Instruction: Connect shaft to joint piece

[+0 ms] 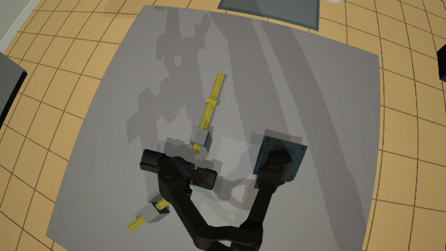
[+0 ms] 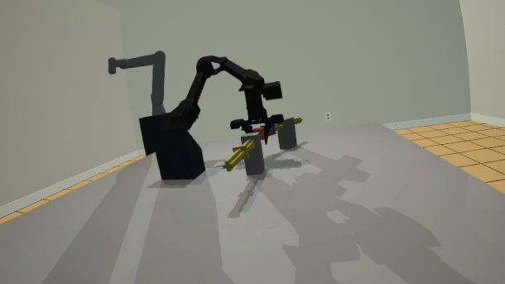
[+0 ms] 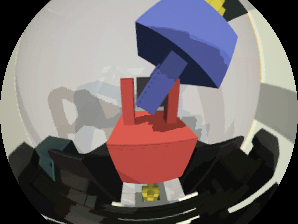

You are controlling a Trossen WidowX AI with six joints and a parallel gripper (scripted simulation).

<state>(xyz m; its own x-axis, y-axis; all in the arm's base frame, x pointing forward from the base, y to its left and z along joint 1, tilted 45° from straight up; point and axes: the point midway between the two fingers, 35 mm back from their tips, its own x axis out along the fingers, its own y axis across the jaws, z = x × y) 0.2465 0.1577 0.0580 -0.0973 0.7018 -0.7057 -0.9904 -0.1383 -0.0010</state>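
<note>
Now: gripper tip 2 cm to the right of the red joint piece and 4 cm below it.
</note>
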